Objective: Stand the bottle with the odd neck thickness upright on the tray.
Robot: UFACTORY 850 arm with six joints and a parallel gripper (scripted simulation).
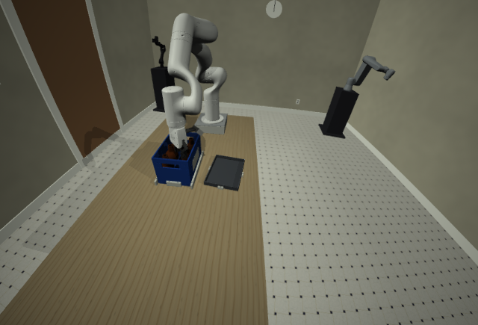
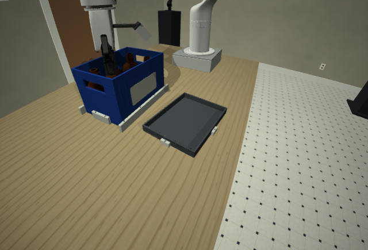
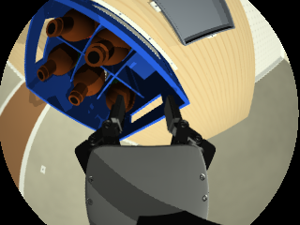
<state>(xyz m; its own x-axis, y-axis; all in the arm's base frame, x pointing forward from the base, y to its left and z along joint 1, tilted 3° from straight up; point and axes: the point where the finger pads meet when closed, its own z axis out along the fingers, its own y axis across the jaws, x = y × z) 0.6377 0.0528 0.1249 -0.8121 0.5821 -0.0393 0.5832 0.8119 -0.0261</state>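
Right now the blue crate is 11 cm below my hand, 8 cm behind it and 6 cm to the right of it. The rest, counted from my hand: dark grey tray: 21 cm to the left, 18 cm below, 12 cm behind; then bottle: 10 cm below, 9 cm behind, 1 cm to the right.
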